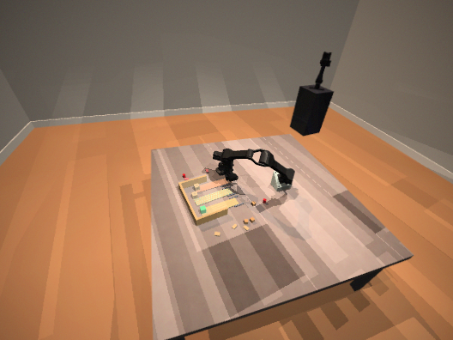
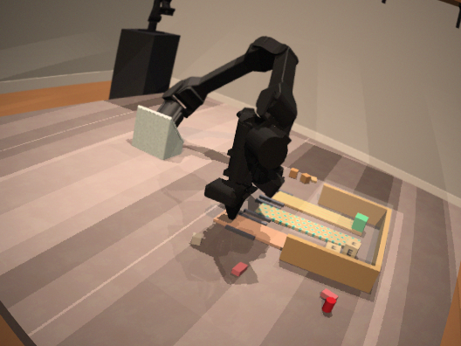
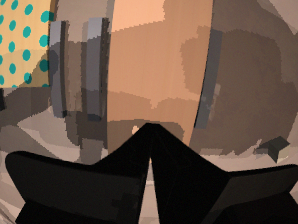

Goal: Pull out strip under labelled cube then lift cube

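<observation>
Now: gripper tip 120 mm to the left of the cream cube and 10 mm past it.
</observation>
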